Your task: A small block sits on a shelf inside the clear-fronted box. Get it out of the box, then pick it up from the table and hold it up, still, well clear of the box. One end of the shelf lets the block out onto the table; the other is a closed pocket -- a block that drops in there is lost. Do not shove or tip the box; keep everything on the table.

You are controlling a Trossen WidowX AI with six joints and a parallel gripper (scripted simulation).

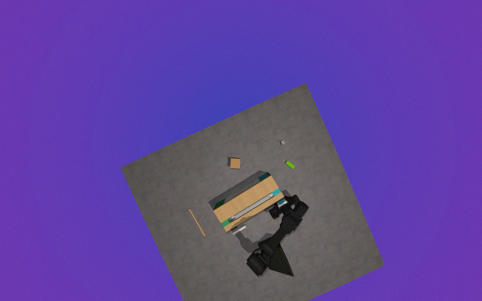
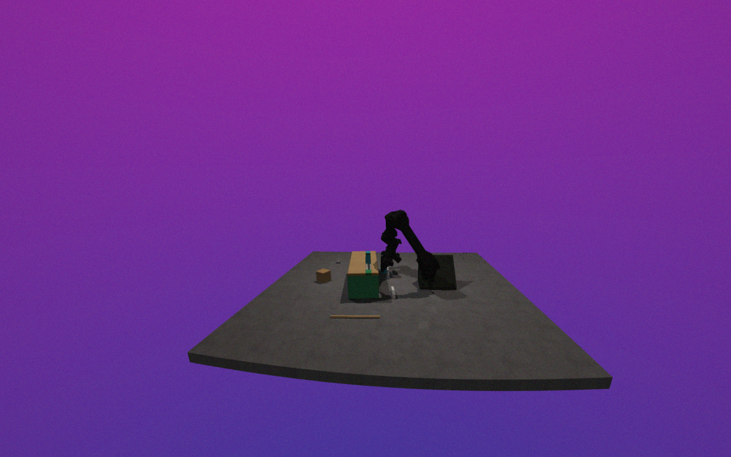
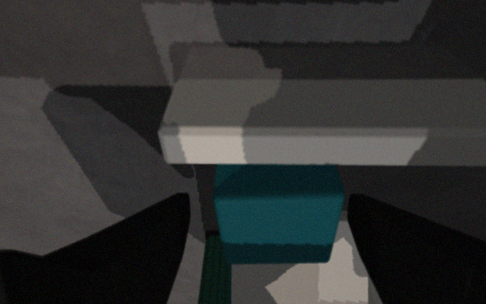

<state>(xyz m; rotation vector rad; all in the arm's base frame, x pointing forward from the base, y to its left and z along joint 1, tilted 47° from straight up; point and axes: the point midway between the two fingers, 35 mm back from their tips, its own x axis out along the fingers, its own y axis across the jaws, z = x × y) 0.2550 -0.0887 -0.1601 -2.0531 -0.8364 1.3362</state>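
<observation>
Right now the teal block is 1 cm behind my gripper tip. The rest, counted from my gripper tip: tan cube: 30 cm ahead, 18 cm to the left, 2 cm above; box: 3 cm ahead, 18 cm to the left, 5 cm above; thin wooden stick: 3 cm ahead, 54 cm to the left, 1 cm below.
</observation>
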